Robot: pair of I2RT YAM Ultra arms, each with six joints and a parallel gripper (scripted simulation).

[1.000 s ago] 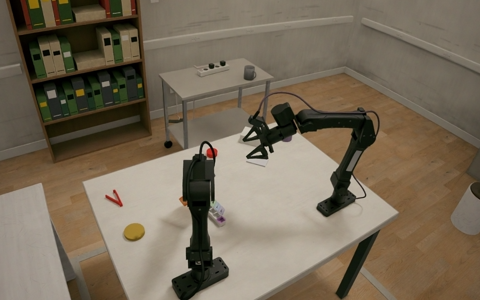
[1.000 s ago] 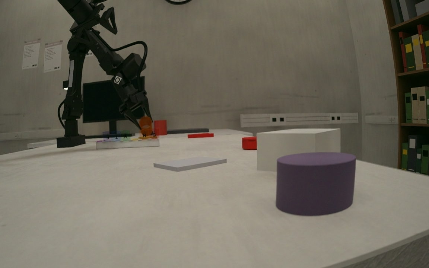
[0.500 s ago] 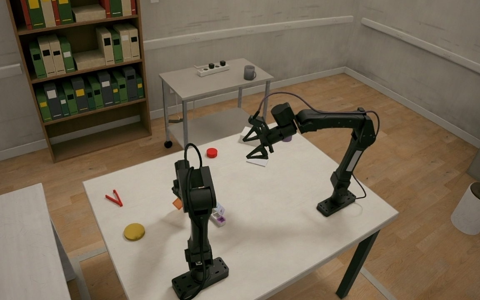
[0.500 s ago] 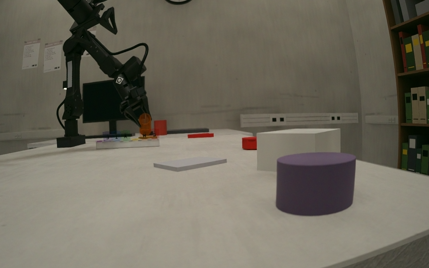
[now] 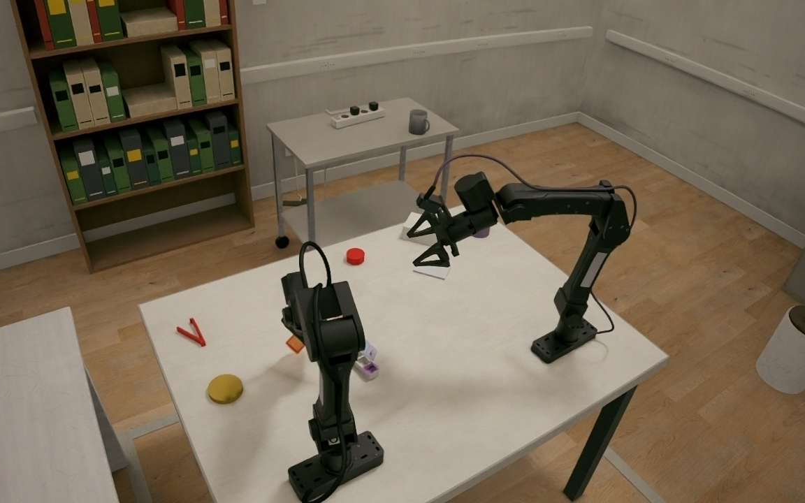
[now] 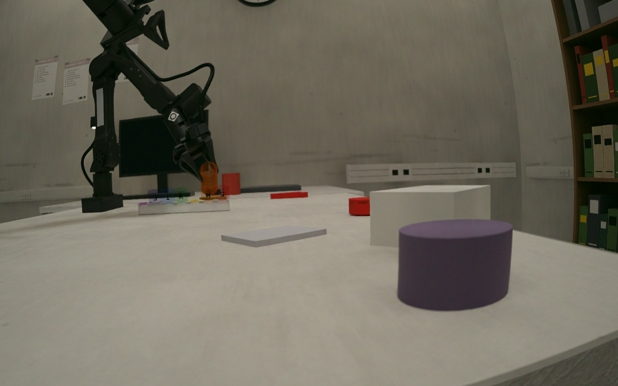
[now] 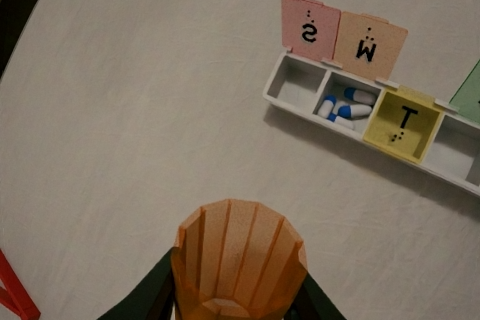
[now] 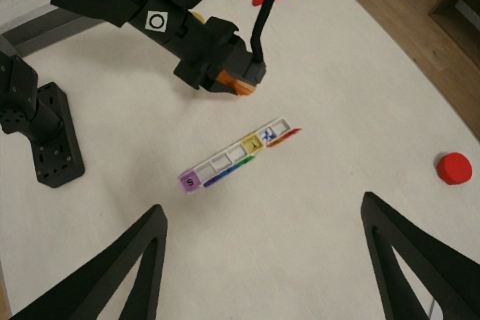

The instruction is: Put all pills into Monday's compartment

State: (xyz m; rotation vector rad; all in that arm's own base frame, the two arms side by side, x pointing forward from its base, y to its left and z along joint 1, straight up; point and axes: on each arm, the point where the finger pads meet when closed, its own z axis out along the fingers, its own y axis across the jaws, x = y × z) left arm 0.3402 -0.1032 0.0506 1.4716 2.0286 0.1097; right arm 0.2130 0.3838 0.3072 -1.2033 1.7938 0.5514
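My left hand is 270 mm short of the red cap, 310 mm to the left of it and 70 mm above it. From my left hand the other things lie so: flat white card 110 mm ahead, 480 mm to the right, 70 mm below; then yellow disc 10 mm behind, 230 mm to the left, 70 mm below; then orange pill bottle 30 mm to the left, 20 mm below.
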